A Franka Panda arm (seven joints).
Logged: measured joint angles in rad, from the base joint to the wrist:
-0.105 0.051 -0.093 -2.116 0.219 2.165 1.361
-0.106 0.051 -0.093 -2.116 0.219 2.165 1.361
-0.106 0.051 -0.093 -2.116 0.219 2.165 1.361
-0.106 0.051 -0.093 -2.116 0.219 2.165 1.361
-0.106 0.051 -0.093 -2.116 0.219 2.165 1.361
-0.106 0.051 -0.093 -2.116 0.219 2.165 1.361
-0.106 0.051 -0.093 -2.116 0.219 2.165 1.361
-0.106 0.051 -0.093 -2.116 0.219 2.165 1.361
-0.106 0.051 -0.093 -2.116 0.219 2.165 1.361
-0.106 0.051 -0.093 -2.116 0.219 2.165 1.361
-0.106 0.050 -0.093 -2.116 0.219 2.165 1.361
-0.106 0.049 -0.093 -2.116 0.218 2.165 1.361
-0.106 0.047 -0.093 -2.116 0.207 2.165 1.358
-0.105 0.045 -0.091 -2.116 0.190 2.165 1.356
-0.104 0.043 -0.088 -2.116 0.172 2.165 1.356
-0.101 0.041 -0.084 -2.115 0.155 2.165 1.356
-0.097 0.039 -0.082 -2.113 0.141 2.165 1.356
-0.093 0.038 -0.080 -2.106 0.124 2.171 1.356
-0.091 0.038 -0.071 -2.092 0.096 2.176 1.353
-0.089 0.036 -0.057 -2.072 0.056 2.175 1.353
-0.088 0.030 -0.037 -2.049 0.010 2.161 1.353
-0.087 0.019 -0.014 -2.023 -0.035 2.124 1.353
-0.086 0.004 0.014 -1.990 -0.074 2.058 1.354
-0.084 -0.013 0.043 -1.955 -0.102 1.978 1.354
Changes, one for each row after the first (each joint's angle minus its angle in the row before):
-0.001 0.000 0.000 0.000 0.000 0.000 0.000
0.000 0.000 0.000 0.000 0.000 0.000 0.000
0.000 0.000 0.000 0.000 0.000 0.000 0.000
0.000 0.000 0.000 0.000 0.000 0.000 0.000
0.000 0.000 0.000 0.000 0.000 0.000 0.000
0.000 0.000 0.000 0.000 0.000 0.000 0.000
0.000 0.000 0.000 0.000 0.000 0.000 0.000
0.000 0.000 0.000 0.000 0.000 0.000 0.000
0.000 0.000 0.000 0.000 0.000 0.000 0.000
0.000 -0.001 0.000 0.000 0.000 0.000 0.000
0.000 -0.001 0.000 0.000 -0.001 0.000 0.000
0.000 -0.002 0.000 0.000 -0.011 0.000 -0.003
0.001 -0.002 0.002 0.000 -0.017 0.000 -0.002
0.001 -0.002 0.003 0.000 -0.018 0.000 0.000
0.003 -0.002 0.004 0.001 -0.017 0.000 0.000
0.004 -0.002 0.002 0.002 -0.014 0.000 0.000
0.004 -0.001 0.002 0.007 -0.017 0.006 0.000
0.002 0.000 0.009 0.014 -0.028 0.005 -0.003
0.002 -0.002 0.014 0.020 -0.040 -0.001 0.000
0.001 -0.006 0.020 0.023 -0.046 -0.014 0.000
0.001 -0.011 0.023 0.026 -0.045 -0.037 0.000
0.001 -0.015 0.028 0.033 -0.039 -0.066 0.001
0.002 -0.017 0.029 0.035 -0.028 -0.080 0.000

